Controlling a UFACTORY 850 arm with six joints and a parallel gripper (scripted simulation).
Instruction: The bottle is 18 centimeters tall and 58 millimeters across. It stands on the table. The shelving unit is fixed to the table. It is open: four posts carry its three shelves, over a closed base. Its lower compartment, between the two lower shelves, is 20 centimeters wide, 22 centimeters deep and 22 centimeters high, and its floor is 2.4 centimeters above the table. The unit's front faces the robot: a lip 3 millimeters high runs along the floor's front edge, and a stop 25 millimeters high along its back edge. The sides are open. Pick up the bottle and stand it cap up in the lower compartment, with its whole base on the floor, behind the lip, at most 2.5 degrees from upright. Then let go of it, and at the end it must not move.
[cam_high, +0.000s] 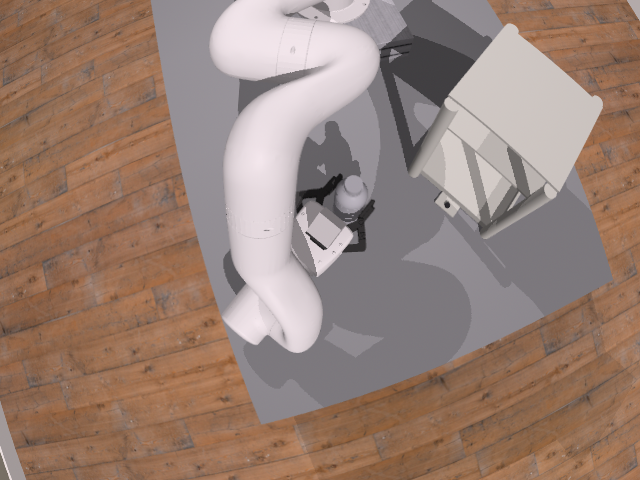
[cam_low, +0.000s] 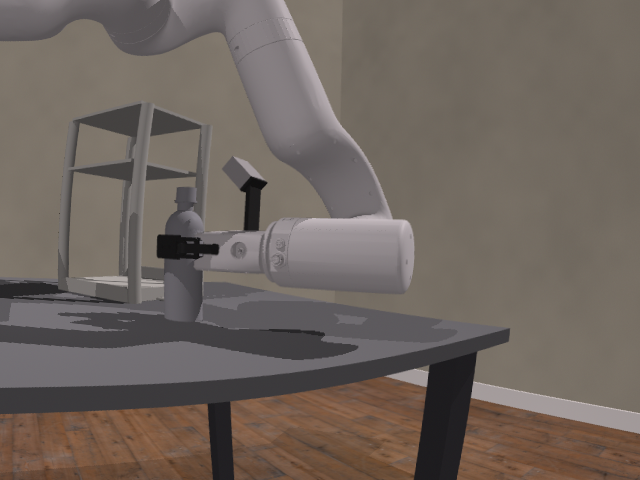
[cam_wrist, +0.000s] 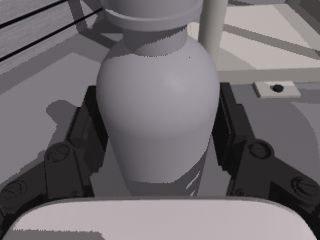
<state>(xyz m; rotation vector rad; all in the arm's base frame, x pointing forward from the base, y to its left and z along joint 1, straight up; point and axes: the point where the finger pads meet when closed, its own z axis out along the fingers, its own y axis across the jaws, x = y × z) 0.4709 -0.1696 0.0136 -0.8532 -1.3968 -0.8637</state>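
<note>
Right now the grey bottle is 20 mm above my hand. Also, from my hand: shelving unit: 300 mm to the left, 80 mm above, 20 mm ahead.
</note>
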